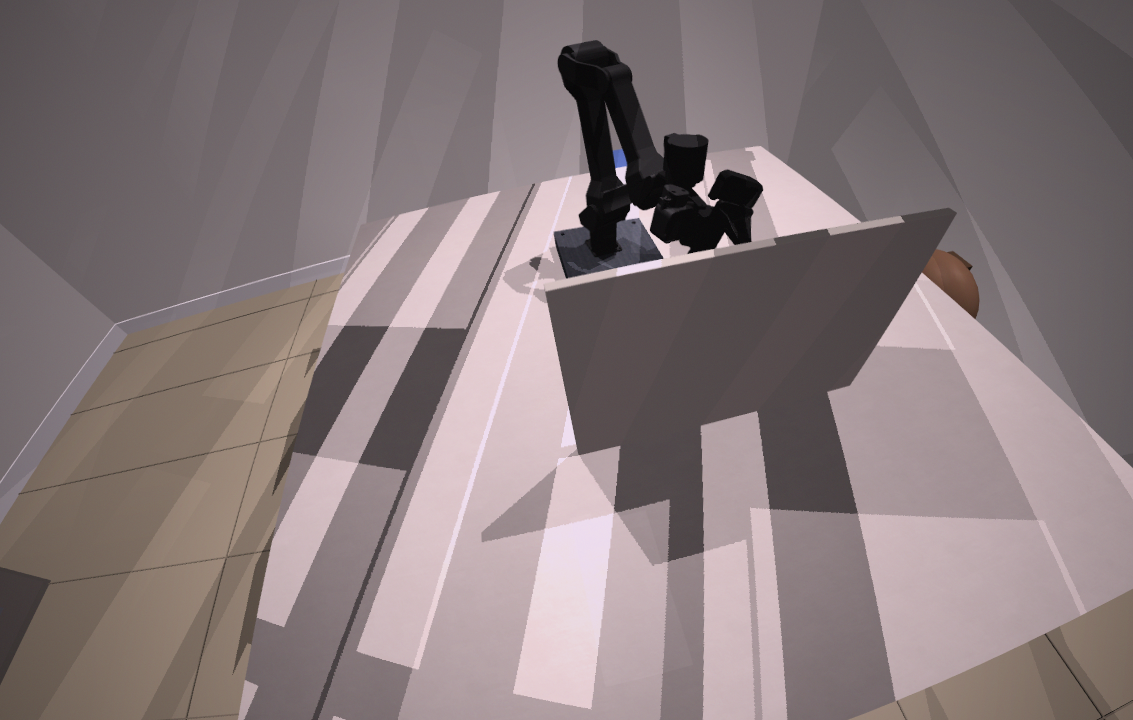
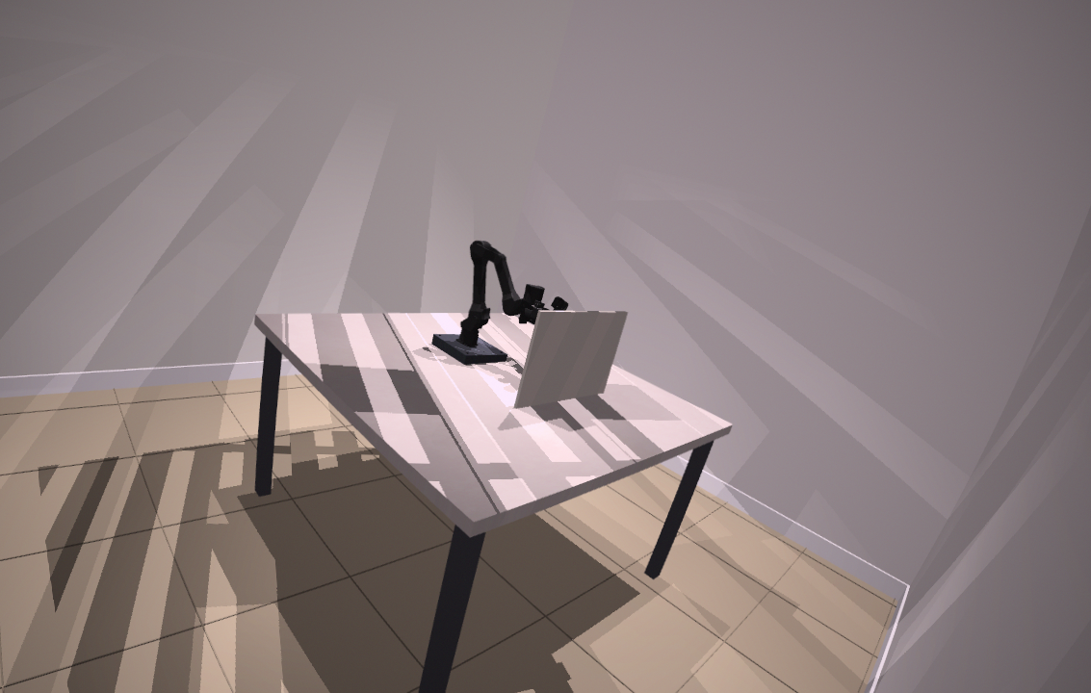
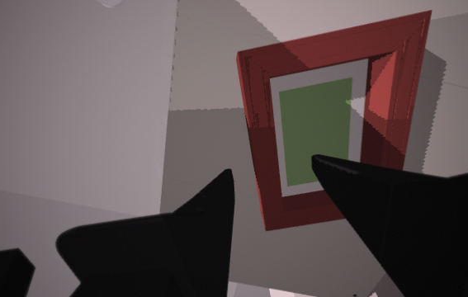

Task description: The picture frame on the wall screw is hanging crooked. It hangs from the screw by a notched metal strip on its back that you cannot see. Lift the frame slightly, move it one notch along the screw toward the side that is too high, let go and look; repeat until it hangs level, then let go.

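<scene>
Now: the picture frame 5 cm below my gripper tip, 5 cm ahead of it and 2 cm to the right of it. From my gripper tip the other things lie so: wall panel (6 cm below, 6 cm ahead, 2 cm to the right).
</scene>
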